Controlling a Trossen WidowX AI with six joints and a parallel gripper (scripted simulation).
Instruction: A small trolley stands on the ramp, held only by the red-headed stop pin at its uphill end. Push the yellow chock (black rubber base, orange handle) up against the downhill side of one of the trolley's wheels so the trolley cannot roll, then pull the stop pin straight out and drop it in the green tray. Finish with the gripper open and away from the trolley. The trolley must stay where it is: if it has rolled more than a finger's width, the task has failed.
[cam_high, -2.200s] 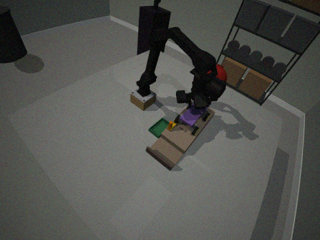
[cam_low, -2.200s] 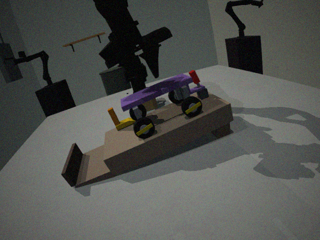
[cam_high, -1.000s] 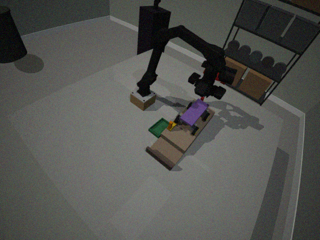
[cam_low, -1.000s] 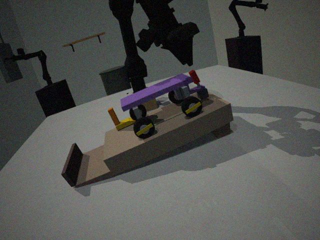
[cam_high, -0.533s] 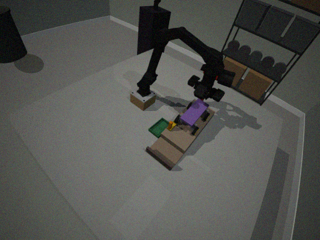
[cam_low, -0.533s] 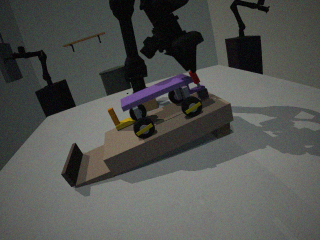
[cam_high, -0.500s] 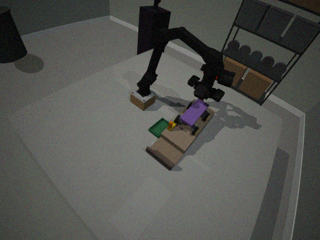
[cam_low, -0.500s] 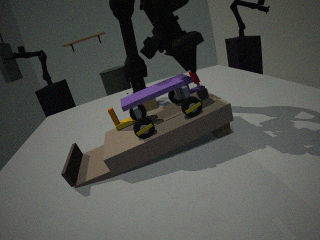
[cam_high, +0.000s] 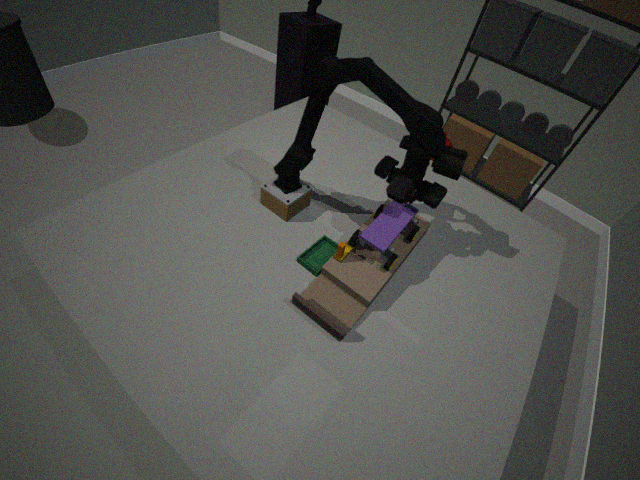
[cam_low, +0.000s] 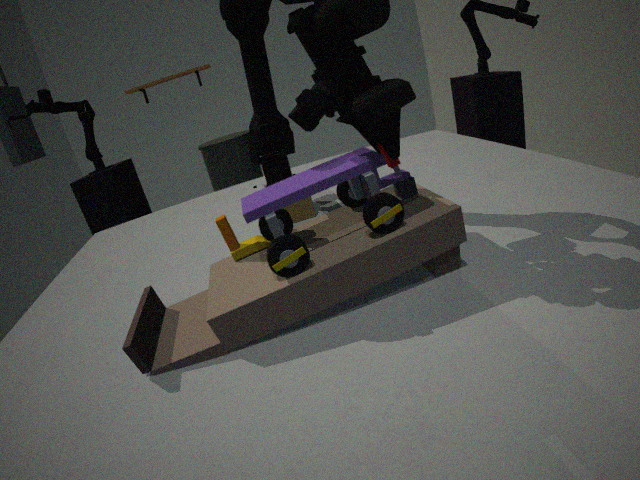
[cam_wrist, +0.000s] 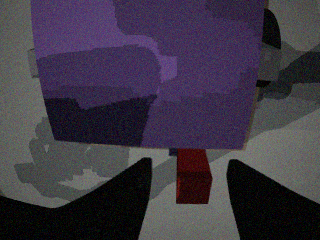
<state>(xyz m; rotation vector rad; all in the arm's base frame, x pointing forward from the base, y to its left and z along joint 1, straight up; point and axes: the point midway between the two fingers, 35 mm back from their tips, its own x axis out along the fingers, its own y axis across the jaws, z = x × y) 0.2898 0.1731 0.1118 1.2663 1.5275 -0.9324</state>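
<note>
The red-headed stop pin is 2 cm below my gripper tip and 1 cm to the left of it. The rest, counted from my gripper tip: trolley (10 cm to the right, 4 cm below, 4 cm ahead); then brown ramp (11 cm to the right, 10 cm below, 4 cm ahead); then yellow chock (22 cm to the right, 7 cm below).
</note>
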